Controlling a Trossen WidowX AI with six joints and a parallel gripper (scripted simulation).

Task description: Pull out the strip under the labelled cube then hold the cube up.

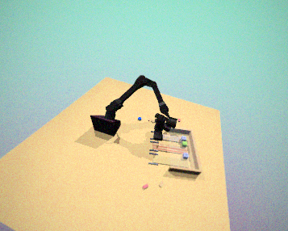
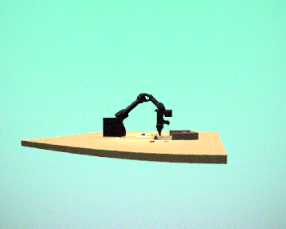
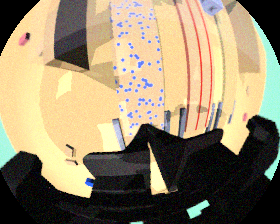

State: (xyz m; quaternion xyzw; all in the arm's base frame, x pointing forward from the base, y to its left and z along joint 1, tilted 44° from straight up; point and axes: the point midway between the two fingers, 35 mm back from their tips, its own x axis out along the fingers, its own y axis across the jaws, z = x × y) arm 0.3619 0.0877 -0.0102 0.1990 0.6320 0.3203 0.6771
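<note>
The pale speckled strip is 10 cm ahead of my gripper tip and 2 cm to the left of it.
</note>
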